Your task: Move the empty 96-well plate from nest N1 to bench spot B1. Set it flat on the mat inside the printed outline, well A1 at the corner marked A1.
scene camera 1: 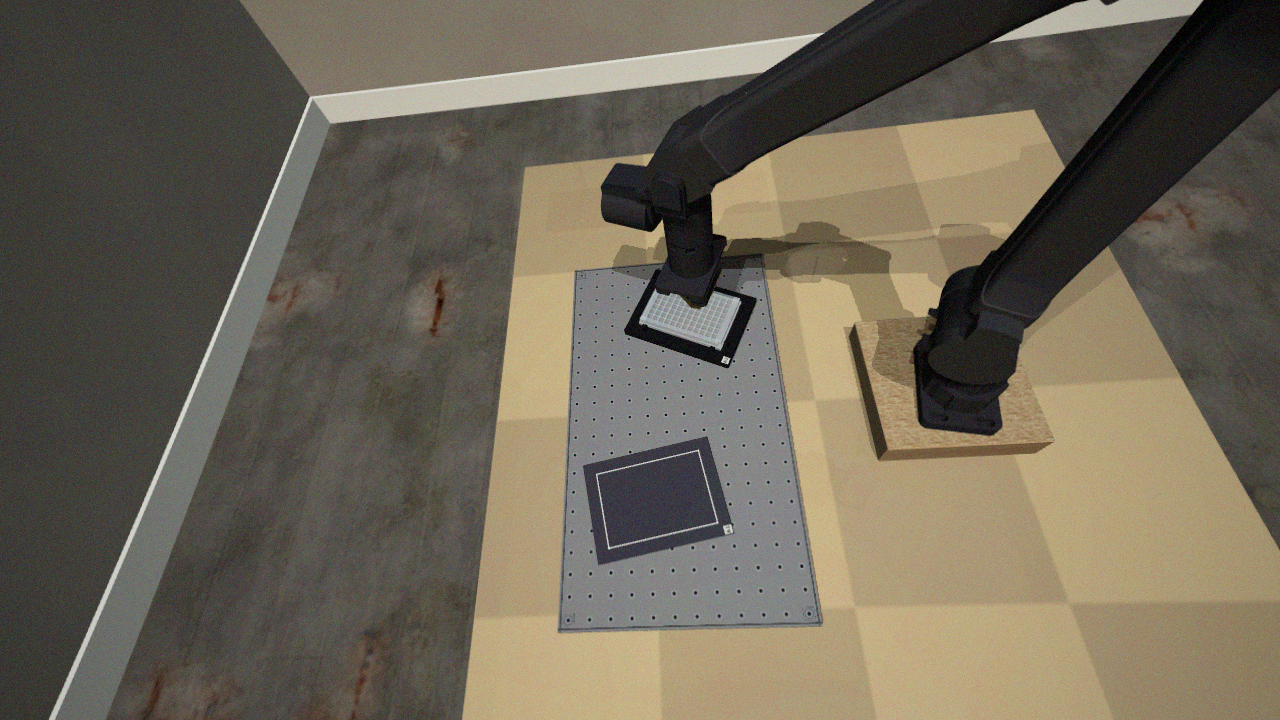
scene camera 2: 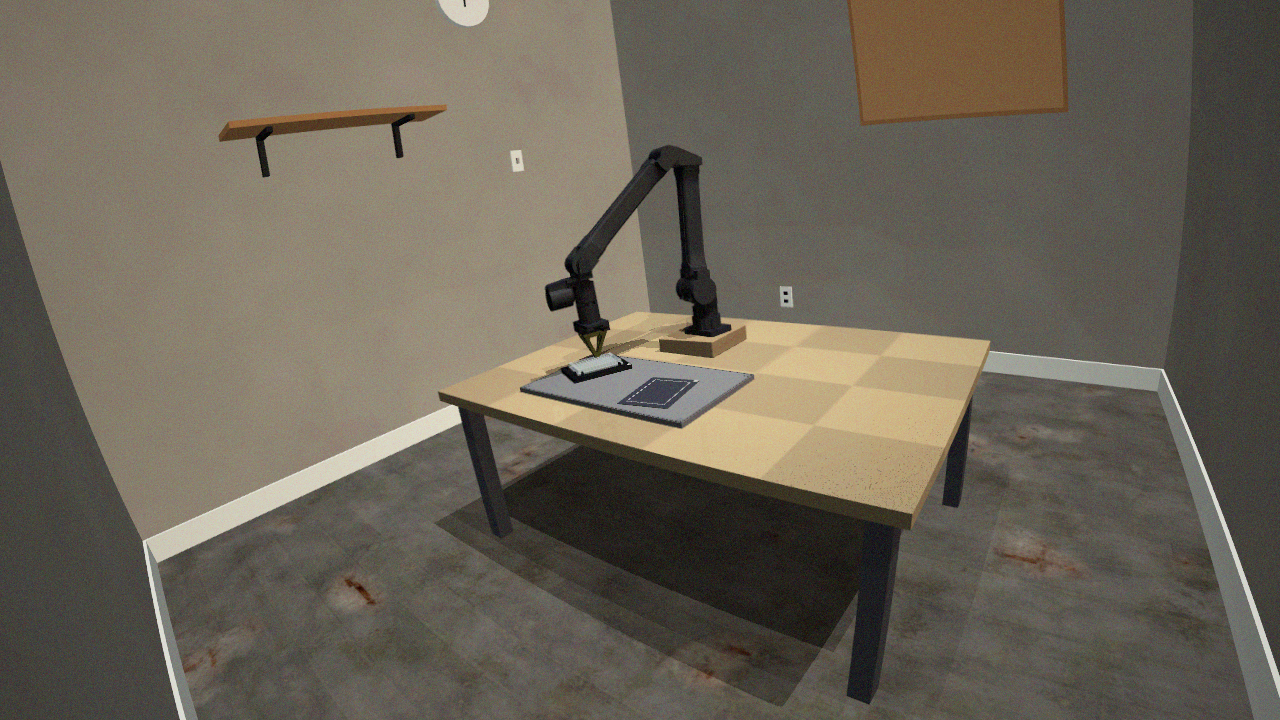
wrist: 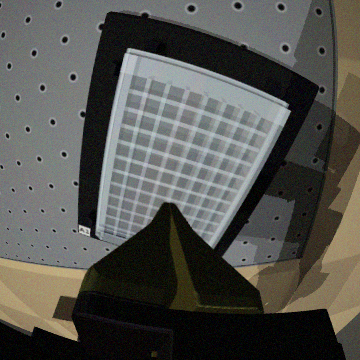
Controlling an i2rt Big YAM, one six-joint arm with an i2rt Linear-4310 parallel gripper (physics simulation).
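Seen in the pictures: gripper, fingertip midpoint: (scene camera 1: 695, 306) (scene camera 2: 597, 356) (wrist: 166, 211); arm's base, link origin: (scene camera 1: 952, 387) (scene camera 2: 707, 331).
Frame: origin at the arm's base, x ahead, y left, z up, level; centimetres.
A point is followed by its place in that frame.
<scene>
The pale 96-well plate (scene camera 1: 684, 319) {x 34.8, y -6.8, z -0.4 cm} (scene camera 2: 593, 365) {x 36.3, y -6.4, z -0.5 cm} (wrist: 187, 145) {x 36.9, y -9.3, z -0.4 cm} lies in the black nest N1 (scene camera 1: 657, 334) {x 38.6, y -4.7, z -1.8 cm} (scene camera 2: 577, 376) {x 42.0, y -5.9, z -1.7 cm} (wrist: 95, 145) {x 35.9, y -3.9, z -1.7 cm} at the far end of the grey perforated board. The nest's A1 tag shows at its lower left in the wrist view. My gripper (scene camera 1: 697, 304) {x 33.4, y -8.5, z 0.6 cm} (scene camera 2: 597, 353) {x 33.4, y -8.5, z 0.6 cm} (wrist: 166, 211) {x 33.4, y -8.5, z 0.6 cm} is shut, its fingertips together with nothing between them, above the plate. It hides part of the plate's near edge in the wrist view. The dark mat of spot B1 (scene camera 1: 657, 501) {x 34.8, y 19.0, z -2.7 cm} (scene camera 2: 660, 392) {x 35.4, y 19.3, z -2.8 cm} bears a white printed outline and a small corner tag at its lower right in scene camera 1.
The grey board (scene camera 1: 680, 402) {x 33.8, y 5.1, z -2.9 cm} (scene camera 2: 590, 396) {x 46.4, y 6.5, z -2.9 cm} (wrist: 45, 110) {x 37.8, y 0.2, z -2.9 cm} lies on the checkered wooden table (scene camera 1: 957, 537) {x -0.6, y 17.4, z -4.2 cm} (scene camera 2: 832, 402) {x 16.3, y 53.5, z -4.2 cm}. The arm's base stands on a wooden block (scene camera 1: 904, 438) {x 6.0, y 7.7, z 0.3 cm} (scene camera 2: 689, 344) {x 9.4, y 1.9, z -1.0 cm} right of the board in scene camera 1.
</scene>
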